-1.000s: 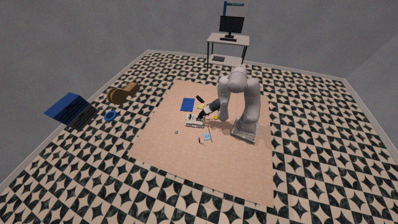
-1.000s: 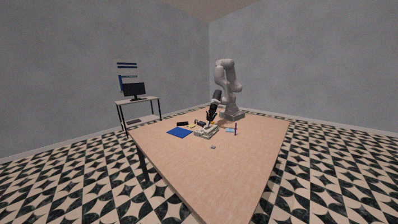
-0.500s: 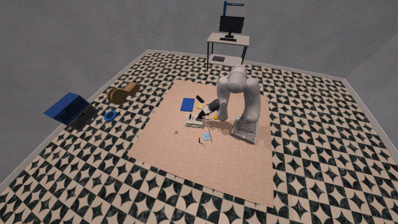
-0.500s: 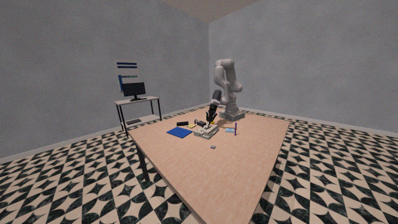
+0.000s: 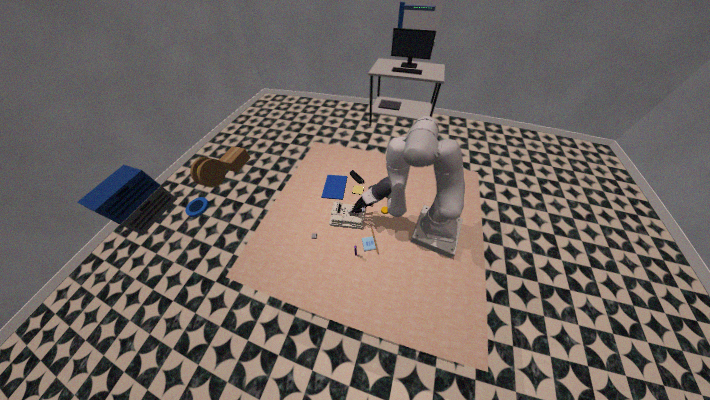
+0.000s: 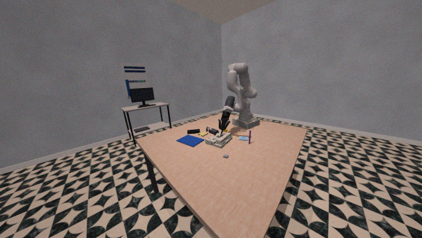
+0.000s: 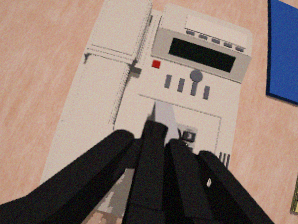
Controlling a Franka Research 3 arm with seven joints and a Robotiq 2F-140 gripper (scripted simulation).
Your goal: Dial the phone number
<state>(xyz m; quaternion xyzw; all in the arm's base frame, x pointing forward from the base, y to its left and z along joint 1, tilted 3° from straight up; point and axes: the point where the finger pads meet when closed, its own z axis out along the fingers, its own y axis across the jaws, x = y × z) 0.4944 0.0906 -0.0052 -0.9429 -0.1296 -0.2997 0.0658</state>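
The handset lies 1 cm ahead of my hand, 6 cm to the left of it and 2 cm below it. The rest, counted from my hand: pencil: 20 cm behind, 11 cm to the left, 5 cm below; then purple pen: 13 cm behind, 24 cm to the left; then yellow disc: 19 cm behind, 13 cm to the right, 6 cm below.
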